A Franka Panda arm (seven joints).
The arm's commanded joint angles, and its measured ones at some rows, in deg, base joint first. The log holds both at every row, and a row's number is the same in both.
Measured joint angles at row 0:
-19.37, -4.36, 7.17, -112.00, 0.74, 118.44, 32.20
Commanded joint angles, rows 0 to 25:
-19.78, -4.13, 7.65, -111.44, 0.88, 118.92, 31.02
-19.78, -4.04, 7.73, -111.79, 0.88, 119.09, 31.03
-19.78, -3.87, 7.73, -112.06, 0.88, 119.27, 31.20
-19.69, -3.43, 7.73, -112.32, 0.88, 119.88, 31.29
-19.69, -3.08, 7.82, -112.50, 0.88, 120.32, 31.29
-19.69, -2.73, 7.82, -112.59, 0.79, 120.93, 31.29
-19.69, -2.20, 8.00, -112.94, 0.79, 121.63, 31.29
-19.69, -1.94, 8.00, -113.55, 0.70, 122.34, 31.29
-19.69, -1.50, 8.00, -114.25, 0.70, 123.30, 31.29
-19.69, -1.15, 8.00, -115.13, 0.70, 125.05, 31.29
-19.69, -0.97, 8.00, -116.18, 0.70, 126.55, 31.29
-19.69, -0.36, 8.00, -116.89, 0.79, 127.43, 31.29
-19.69, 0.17, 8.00, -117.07, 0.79, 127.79, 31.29
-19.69, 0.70, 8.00, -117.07, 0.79, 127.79, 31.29
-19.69, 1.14, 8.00, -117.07, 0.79, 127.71, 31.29
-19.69, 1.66, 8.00, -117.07, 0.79, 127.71, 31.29
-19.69, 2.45, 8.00, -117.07, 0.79, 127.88, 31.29
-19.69, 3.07, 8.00, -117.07, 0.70, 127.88, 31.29
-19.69, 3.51, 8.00, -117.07, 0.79, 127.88, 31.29
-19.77, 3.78, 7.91, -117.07, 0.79, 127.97, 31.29
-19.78, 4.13, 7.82, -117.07, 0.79, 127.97, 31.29
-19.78, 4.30, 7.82, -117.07, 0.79, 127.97, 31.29
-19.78, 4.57, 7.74, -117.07, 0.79, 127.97, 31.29
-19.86, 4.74, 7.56, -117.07, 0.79, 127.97, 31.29
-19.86, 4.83, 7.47, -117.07, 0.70, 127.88, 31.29
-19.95, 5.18, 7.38, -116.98, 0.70, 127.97, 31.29
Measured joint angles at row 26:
-19.34, 4.26, 7.24, -116.70, 0.74, 126.89, 32.20
